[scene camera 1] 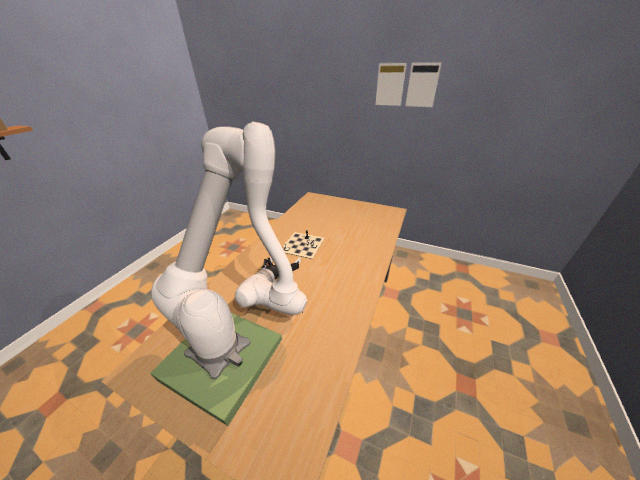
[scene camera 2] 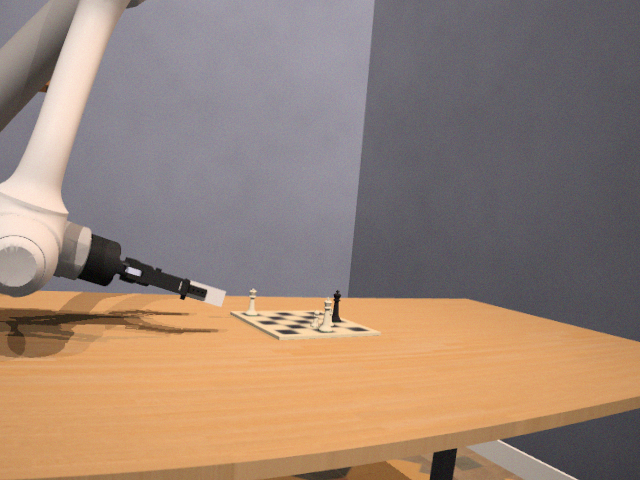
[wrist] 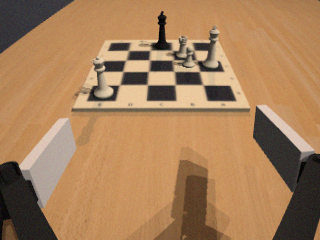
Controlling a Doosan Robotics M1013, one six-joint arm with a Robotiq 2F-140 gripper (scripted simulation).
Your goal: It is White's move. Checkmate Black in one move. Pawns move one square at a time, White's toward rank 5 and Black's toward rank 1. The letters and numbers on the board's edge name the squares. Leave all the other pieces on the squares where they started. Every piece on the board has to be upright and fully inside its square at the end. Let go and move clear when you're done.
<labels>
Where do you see a small chessboard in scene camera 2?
At 283,325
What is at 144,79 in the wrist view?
A small chessboard.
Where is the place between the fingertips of my gripper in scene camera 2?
205,293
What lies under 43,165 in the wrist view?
My gripper.
</labels>
